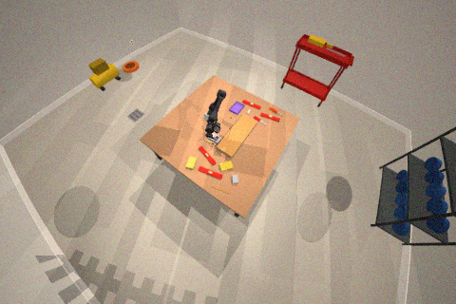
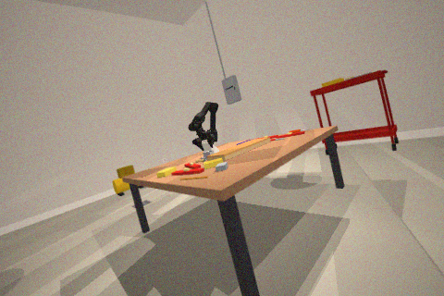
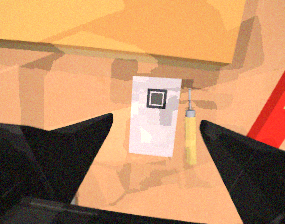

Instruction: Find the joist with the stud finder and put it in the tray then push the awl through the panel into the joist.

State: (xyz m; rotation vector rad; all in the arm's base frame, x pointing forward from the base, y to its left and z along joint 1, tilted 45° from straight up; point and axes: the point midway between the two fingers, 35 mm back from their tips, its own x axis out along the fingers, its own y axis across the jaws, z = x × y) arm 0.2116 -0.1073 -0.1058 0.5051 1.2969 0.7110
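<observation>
My gripper tip is now 1 cm short of the grey stud finder and 3 cm above it. Round my gripper tip: small grey block: 43 cm ahead, 20 cm to the right, 6 cm below; awl: 6 cm to the right, 7 cm below; purple flat tray: 10 cm behind, 48 cm to the left, 6 cm below.
</observation>
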